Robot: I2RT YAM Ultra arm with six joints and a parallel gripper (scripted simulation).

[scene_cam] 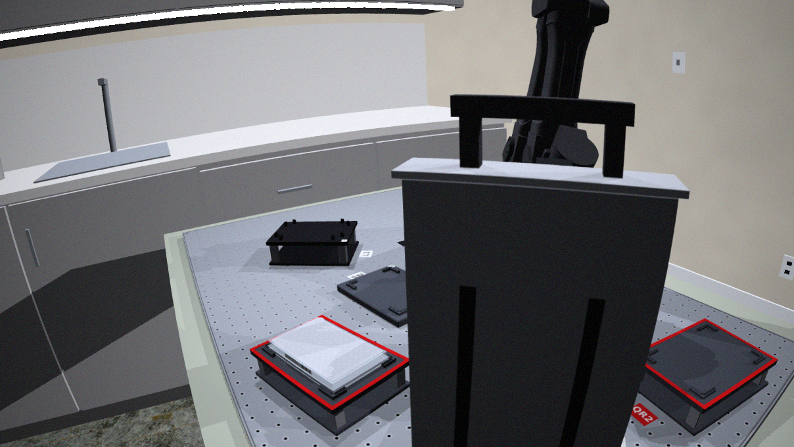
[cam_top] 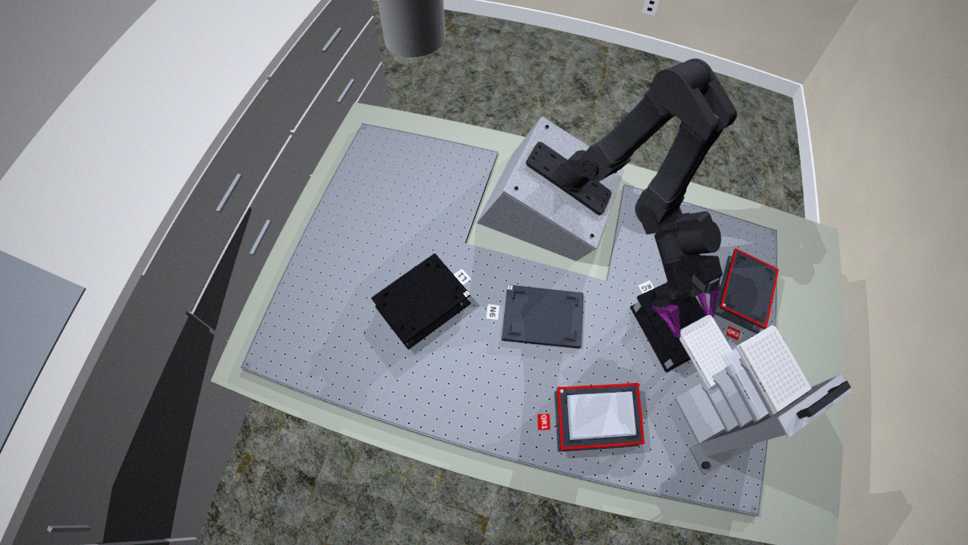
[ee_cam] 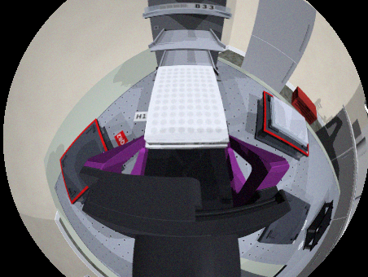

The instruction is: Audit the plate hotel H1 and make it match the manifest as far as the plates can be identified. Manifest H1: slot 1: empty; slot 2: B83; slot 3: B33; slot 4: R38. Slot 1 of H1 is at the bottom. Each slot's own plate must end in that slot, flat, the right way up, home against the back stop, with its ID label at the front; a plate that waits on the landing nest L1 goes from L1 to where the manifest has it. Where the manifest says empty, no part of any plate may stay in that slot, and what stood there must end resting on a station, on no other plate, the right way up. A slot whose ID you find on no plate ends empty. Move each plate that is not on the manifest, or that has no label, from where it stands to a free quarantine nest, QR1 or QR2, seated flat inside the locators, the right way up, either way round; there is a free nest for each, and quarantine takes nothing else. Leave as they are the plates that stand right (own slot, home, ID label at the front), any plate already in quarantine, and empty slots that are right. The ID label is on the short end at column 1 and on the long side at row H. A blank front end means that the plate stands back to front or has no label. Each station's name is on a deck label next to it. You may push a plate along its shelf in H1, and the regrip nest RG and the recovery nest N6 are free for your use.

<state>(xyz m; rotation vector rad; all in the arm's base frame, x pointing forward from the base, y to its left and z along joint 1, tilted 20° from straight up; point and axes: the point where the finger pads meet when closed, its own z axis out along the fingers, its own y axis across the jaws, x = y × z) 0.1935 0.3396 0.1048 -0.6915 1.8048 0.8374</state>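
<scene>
Right now the regrip nest RG is 2 cm behind my hand, 2 cm to the right of it and 4 cm below it. Round my hand: quarantine nest QR2 (18 cm behind, 12 cm to the left, 6 cm below); hotel H1 (15 cm ahead, 17 cm to the left, 6 cm above); plate labelled B33 (10 cm ahead, 11 cm to the left, 11 cm above).
</scene>
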